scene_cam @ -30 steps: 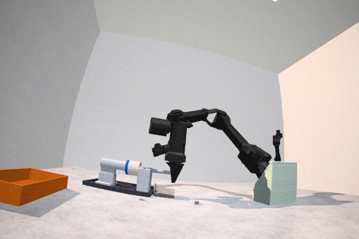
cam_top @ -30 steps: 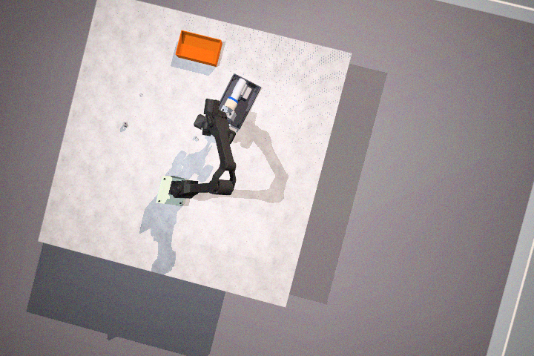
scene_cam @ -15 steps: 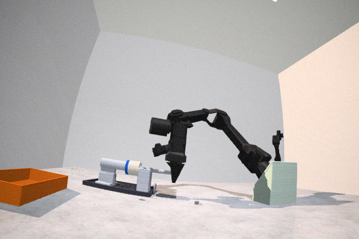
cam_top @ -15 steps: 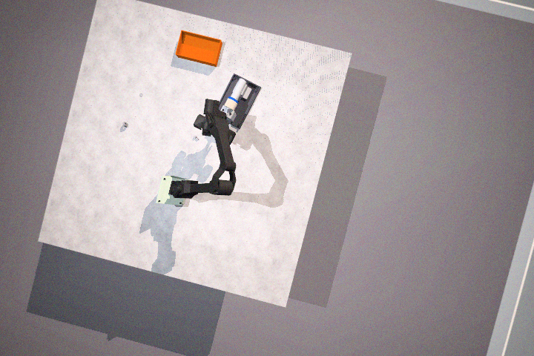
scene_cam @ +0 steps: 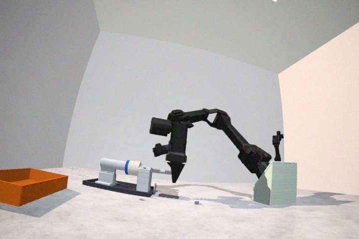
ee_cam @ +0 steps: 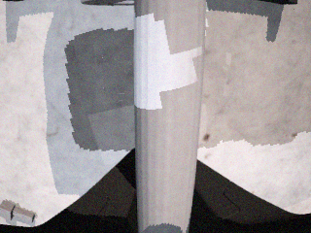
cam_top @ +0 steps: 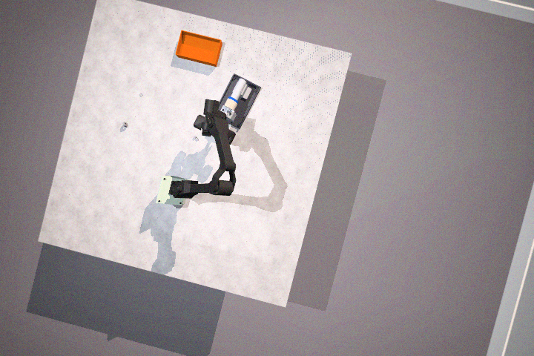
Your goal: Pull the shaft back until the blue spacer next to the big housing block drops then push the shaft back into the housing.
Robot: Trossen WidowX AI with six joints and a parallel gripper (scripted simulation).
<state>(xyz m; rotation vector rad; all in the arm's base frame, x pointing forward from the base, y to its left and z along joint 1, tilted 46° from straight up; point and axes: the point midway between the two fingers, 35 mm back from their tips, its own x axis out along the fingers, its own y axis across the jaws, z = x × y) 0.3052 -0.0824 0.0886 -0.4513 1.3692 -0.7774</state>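
The shaft lies 80 mm ahead of my gripper tip, 30 mm above it and 20 mm to the right of it. Also, from my gripper tip: blue spacer (160 mm ahead, 40 mm to the right, 30 mm above); orange bin (380 mm ahead, 200 mm to the left, 40 mm below); dark bit (110 mm to the left, 50 mm behind, 40 mm below).
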